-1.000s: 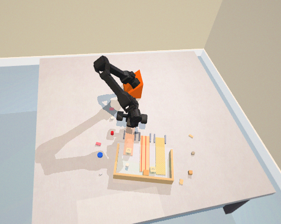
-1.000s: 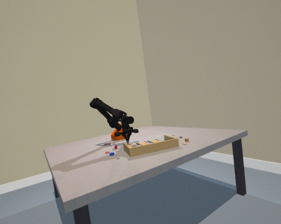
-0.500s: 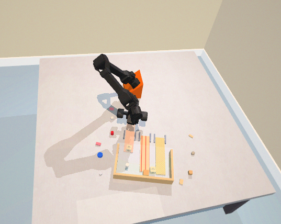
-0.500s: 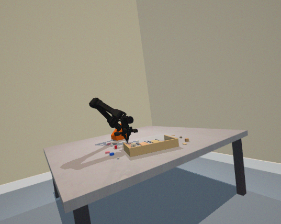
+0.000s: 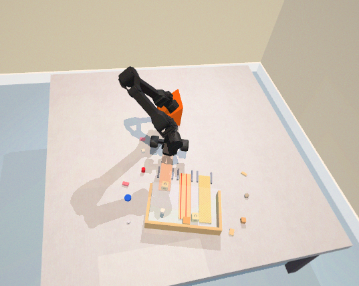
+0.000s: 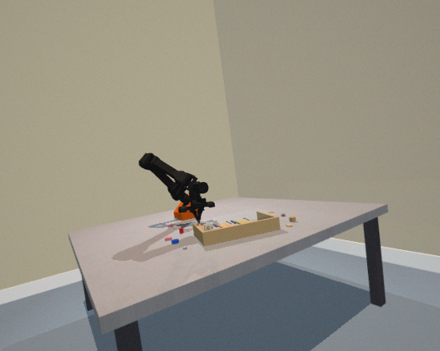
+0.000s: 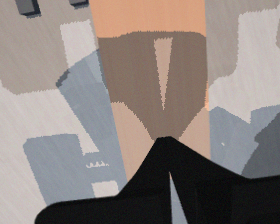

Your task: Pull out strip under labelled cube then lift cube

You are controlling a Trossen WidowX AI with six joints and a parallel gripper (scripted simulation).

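My gripper tip is 8 cm short of the peach strip and 4 cm to the left of it. Round my gripper tip: red cylinder (6 cm ahead, 15 cm to the right, 1 cm above); then blue disc (18 cm ahead, 26 cm to the right).
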